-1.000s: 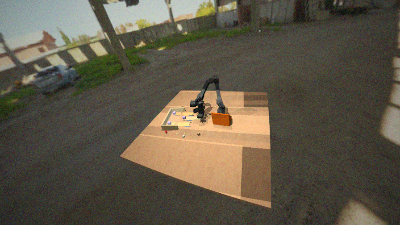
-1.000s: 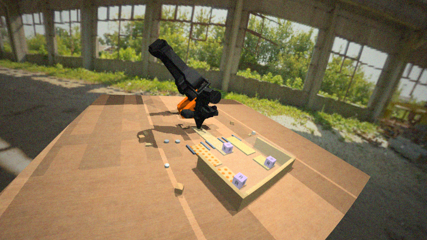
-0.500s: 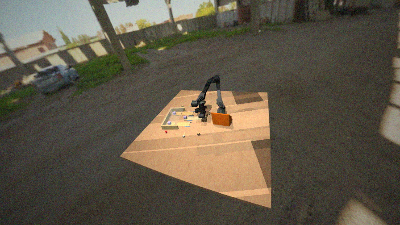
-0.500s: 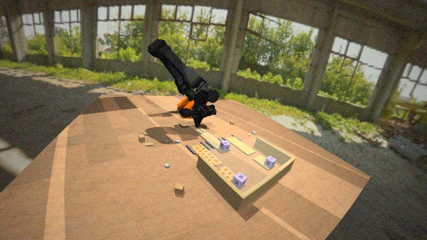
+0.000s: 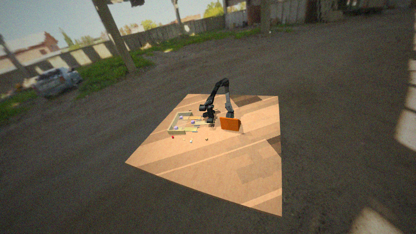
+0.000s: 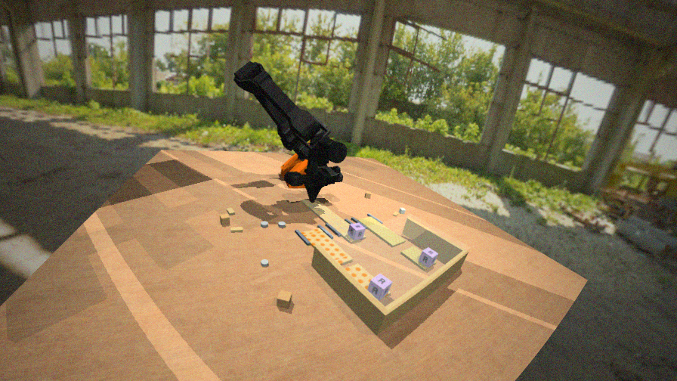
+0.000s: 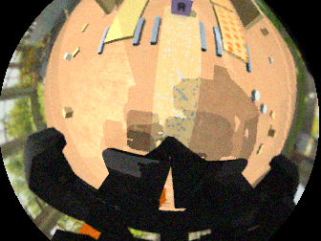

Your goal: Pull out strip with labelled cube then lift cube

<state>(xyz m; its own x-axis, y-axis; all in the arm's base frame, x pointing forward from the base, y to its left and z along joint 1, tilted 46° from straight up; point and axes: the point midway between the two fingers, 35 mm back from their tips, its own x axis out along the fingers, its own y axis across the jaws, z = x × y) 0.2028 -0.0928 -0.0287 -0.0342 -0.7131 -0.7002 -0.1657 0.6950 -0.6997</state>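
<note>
The strip lies 10 cm ahead of my gripper tip and 2 cm to the left of it.
</note>
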